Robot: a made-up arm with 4 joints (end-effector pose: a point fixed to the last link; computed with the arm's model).
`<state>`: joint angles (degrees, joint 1 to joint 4).
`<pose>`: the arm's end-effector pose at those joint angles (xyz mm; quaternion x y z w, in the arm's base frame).
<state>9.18 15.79 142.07 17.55</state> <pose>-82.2 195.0 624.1 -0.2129 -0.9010 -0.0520 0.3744</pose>
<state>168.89 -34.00 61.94 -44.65</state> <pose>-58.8 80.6 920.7 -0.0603 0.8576 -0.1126 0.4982</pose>
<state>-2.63 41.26 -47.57 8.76</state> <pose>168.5 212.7 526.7 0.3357 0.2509 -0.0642 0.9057</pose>
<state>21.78 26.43 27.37 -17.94</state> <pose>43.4 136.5 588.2 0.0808 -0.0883 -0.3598 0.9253</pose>
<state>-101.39 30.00 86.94 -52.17</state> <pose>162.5 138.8 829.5 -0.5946 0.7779 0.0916 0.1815</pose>
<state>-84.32 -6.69 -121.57 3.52</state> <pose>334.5 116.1 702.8 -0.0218 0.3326 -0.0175 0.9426</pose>
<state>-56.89 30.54 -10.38 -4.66</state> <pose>282.3 161.8 778.7 0.2647 -0.4293 -0.0978 0.8579</pose>
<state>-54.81 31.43 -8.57 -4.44</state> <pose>278.9 161.2 771.8 0.2685 -0.4286 -0.1065 0.8561</pose>
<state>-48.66 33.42 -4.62 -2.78</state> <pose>269.4 160.7 750.4 0.2697 -0.4179 -0.1219 0.8589</pose>
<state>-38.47 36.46 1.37 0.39</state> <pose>250.4 160.1 717.0 0.2629 -0.3971 -0.1457 0.8671</pose>
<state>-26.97 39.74 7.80 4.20</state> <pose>223.7 159.7 683.7 0.2453 -0.3711 -0.1722 0.8789</pose>
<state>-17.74 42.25 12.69 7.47</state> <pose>199.0 159.7 661.1 0.2237 -0.3474 -0.1910 0.8904</pose>
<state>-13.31 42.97 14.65 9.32</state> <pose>186.5 160.2 651.0 0.2091 -0.3324 -0.1938 0.8990</pose>
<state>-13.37 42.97 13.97 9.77</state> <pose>187.6 160.8 650.5 0.2100 -0.3287 -0.1886 0.9013</pose>
